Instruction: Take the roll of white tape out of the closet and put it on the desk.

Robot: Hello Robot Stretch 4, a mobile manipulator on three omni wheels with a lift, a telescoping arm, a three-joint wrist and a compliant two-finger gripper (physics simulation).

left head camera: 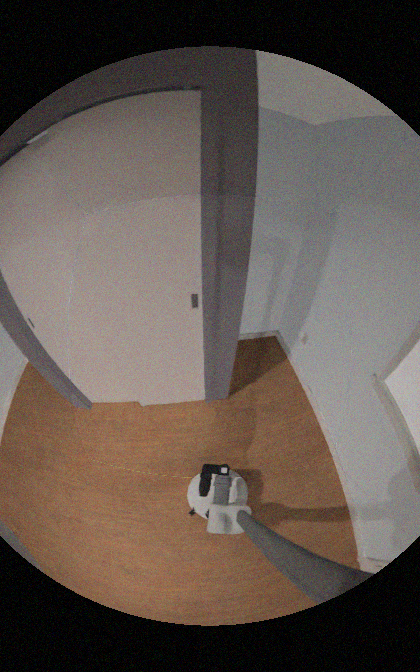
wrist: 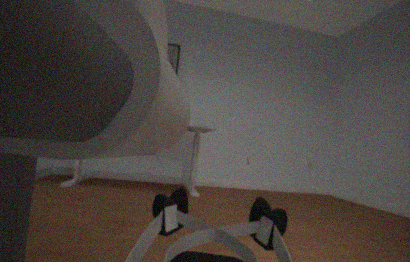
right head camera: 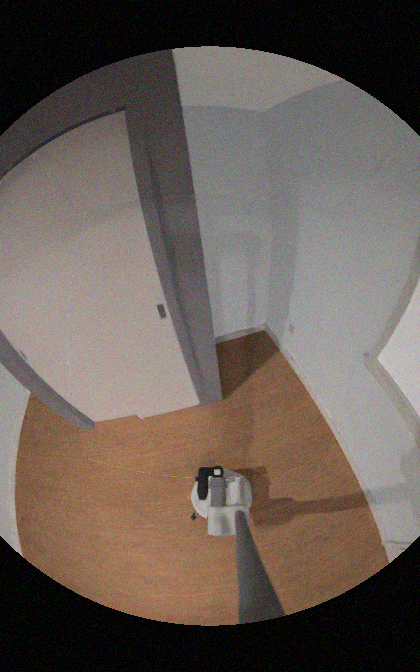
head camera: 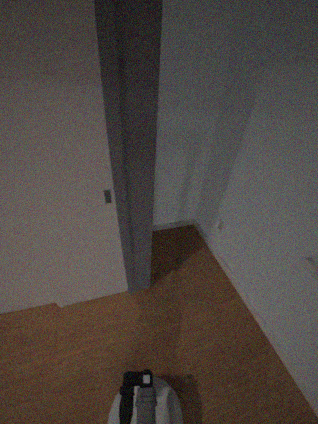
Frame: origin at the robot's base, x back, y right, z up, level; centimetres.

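Seen in the pictures: gripper, fingertip midpoint: (wrist: 219,208).
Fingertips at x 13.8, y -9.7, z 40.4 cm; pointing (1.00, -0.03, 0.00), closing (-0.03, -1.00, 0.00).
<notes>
A point is followed by its place in that frame.
The closet (head camera: 55,150) @(x -77.7, y -38.8, z 129.5 cm) (left head camera: 140,280) (right head camera: 105,300) has pale sliding doors with small dark recessed handles and a thick grey frame. Its doors are shut in front of the robot, to the left in the head views, and its inside is hidden. The roll of white tape does not show in any view. In the wrist view, part of a white desk (wrist: 193,160) @(x 277.6, y 18.0, z 31.8 cm) shows beyond the arm, with a leg and a bit of its top edge, near the far wall. My gripper (wrist: 219,208) @(x 13.8, y -9.7, z 40.4 cm) is open, with no object between its fingertips, away from the closet and the desk.
The grey frame post (head camera: 140,150) @(x -85.2, y -4.4, z 127.7 cm) (left head camera: 225,250) (right head camera: 187,250) stands beside a wall corner. A pale blue wall (head camera: 270,200) @(x -99.3, y 84.7, z 93.3 cm) (left head camera: 360,300) (right head camera: 345,250) runs along the right, with a window edge at far right in both side head views. Wooden floor (head camera: 75,350) @(x -36.3, y -53.3, z -2.7 cm) (left head camera: 125,525) (right head camera: 125,540) surrounds the base.
</notes>
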